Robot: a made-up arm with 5 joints.
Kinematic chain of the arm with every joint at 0, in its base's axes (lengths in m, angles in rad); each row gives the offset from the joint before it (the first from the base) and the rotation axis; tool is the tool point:
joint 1: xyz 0 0 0.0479 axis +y
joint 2: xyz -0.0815 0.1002 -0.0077 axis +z
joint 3: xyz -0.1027 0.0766 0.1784 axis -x
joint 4: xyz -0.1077 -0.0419 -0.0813 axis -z
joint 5: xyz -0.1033 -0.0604 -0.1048 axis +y
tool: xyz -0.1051 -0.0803 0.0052
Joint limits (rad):
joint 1: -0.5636..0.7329
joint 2: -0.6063..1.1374
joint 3: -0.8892..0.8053
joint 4: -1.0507..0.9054
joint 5: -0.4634..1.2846
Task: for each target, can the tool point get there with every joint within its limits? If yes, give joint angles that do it. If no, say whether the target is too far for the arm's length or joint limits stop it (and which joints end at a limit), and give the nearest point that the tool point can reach.
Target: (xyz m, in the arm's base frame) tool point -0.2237 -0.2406 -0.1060
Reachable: yes | joints -0.4143 0.9307 -0.4425 -0.1665 0.3642
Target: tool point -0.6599 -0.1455 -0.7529
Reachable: no: too far | nearest point -0.4388 -0.0274 -0.2895 | short by 0.527 m
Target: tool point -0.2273 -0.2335 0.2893
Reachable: yes | joints 0.6020 0.4451 0.2501 -0.3174 0.1531
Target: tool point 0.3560 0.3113 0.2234
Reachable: no: joint limits stop it (at a limit: joint 1, joint 2, joint 3, joint 4, joint 5) | nearest point 0.1681 -0.0957 0.2643 | short by 0.450 m
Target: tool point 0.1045 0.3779 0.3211
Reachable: no: joint limits stop it (at a limit: joint 1, joint 2, joint 3, joint 4) | nearest point -0.1873 0.4337 0.3481 | short by 0.298 m
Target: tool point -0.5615 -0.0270 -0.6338
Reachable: no: too far | nearest point -0.4294 0.0214 -0.3033 | short by 0.359 m
